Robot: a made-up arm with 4 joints.
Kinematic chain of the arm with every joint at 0, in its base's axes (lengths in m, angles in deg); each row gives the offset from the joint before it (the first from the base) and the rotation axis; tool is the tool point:
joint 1: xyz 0 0 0.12 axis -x
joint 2: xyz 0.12 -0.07 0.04 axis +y
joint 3: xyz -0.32 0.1 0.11 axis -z
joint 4: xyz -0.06 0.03 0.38 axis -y
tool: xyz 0.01 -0.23 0
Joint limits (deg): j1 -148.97..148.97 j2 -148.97..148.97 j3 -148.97..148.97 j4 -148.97..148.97
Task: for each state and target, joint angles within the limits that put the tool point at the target. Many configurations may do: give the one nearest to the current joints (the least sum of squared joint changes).
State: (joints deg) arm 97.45 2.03 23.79 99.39
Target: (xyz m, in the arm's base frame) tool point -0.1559 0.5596 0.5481
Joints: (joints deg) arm 56.16 23.32 52.12 101.27
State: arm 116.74 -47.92 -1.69 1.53
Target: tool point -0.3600 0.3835 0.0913
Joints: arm 121.09 -27.39 -23.35 0.51
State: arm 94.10 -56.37 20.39 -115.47
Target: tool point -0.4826 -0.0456 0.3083
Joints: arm 105.70 -63.76 0.93 -114.45
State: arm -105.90 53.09 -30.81 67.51
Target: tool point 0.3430 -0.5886 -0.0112
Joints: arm -85.54 53.34 -21.97 68.13
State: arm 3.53 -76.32 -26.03 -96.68
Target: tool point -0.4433 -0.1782 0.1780
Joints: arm -0.47 -56.42 -23.81 -97.36
